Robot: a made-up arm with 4 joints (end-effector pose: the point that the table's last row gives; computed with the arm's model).
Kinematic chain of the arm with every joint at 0, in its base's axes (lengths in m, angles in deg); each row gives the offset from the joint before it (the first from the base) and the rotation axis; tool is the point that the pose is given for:
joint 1: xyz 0 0 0.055 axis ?
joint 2: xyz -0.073 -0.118 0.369 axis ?
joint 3: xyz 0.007 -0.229 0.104 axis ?
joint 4: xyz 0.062 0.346 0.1 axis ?
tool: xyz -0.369 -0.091 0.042
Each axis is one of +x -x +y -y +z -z.
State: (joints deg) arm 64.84 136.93 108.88 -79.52
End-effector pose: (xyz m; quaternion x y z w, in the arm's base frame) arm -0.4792 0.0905 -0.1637 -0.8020 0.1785 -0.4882 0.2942
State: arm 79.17 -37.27 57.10 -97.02
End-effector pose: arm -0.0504 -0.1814 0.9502 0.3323 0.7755 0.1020 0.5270
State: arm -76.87 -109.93 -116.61 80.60
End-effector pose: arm 0.3457 -0.3920 0.2386 -0.7464 -0.4225 0.3771 0.3496
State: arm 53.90 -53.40 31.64 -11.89
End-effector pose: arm -0.2506 -0.1354 0.9157 0.3213 0.4189 -0.1399 0.8377
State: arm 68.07 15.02 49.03 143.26
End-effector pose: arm 0.0555 0.0531 0.3838 -0.1908 -0.9494 0.0541 0.2434
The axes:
joint 1: -z
joint 2: -y
joint 3: +z
joint 4: -y

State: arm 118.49 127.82 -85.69 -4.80
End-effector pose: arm 0.1856 0.3975 0.4428 0.2353 0.8647 0.4403 0.0560
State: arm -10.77 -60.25 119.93 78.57
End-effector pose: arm -0.1936 -0.5657 0.5130 0.8143 -0.0033 0.3495 0.4634
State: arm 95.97 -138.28 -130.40 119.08
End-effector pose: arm -0.6420 0.2849 0.4820 -0.4223 0.5733 0.0725 0.6983
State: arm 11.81 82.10 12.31 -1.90
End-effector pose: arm -0.4017 -0.0825 0.1170 -0.1372 -0.6296 0.0010 0.7647
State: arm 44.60 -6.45 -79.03 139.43
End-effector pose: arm -0.2596 -0.5975 0.3209 -0.8312 -0.4237 -0.2895 0.2139
